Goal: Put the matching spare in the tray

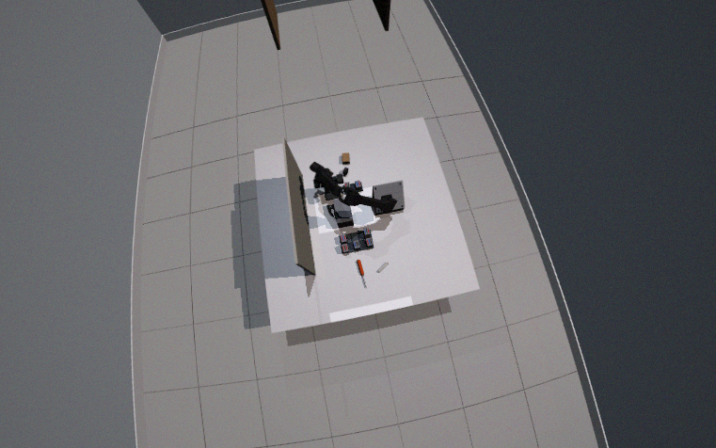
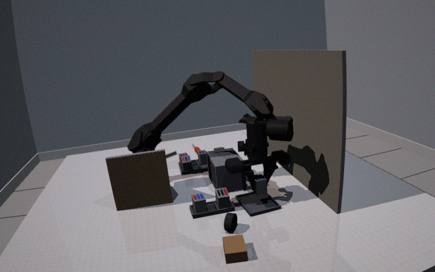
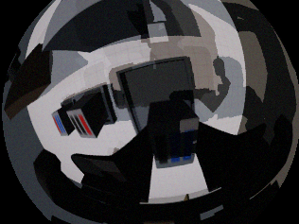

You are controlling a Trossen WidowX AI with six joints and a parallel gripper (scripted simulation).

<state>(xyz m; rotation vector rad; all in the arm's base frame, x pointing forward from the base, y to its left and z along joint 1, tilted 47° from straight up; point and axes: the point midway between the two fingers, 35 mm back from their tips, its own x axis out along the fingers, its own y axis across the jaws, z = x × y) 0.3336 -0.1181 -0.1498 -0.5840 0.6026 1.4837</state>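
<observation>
The black tray is 1 cm behind my gripper tip and 5 cm below it. From my gripper tip the other things lie so: dark grey box: 5 cm behind, 20 cm to the left; black disc: 12 cm behind, 11 cm to the right, 3 cm below; rack: 15 cm behind, 2 cm to the left, 5 cm below.
</observation>
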